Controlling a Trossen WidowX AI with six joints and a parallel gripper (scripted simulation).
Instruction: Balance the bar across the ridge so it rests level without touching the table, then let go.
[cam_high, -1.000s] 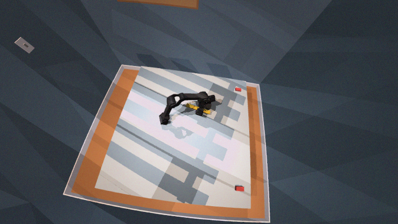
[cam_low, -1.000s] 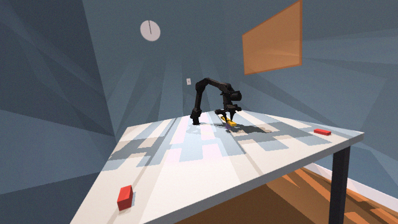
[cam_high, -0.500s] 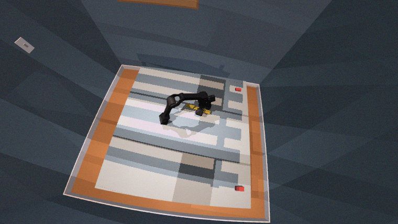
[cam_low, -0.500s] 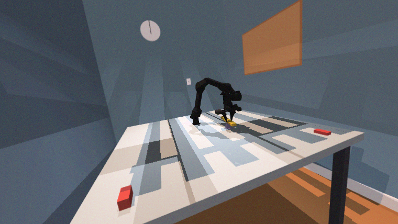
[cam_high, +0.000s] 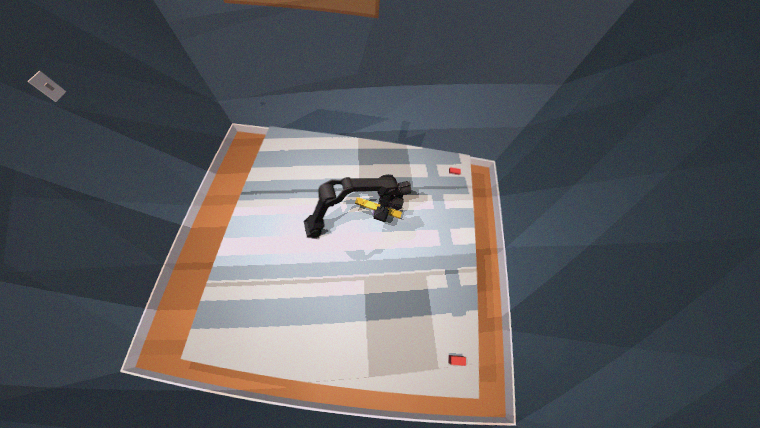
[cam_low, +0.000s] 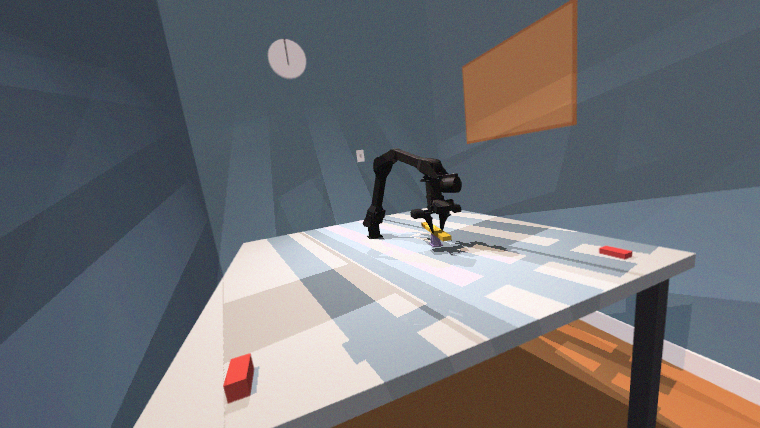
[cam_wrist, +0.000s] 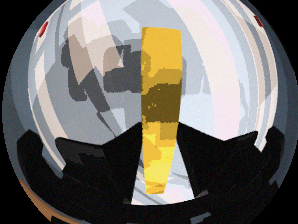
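Right now the bar is 30 mm behind my gripper tip and 10 mm to the left of it.
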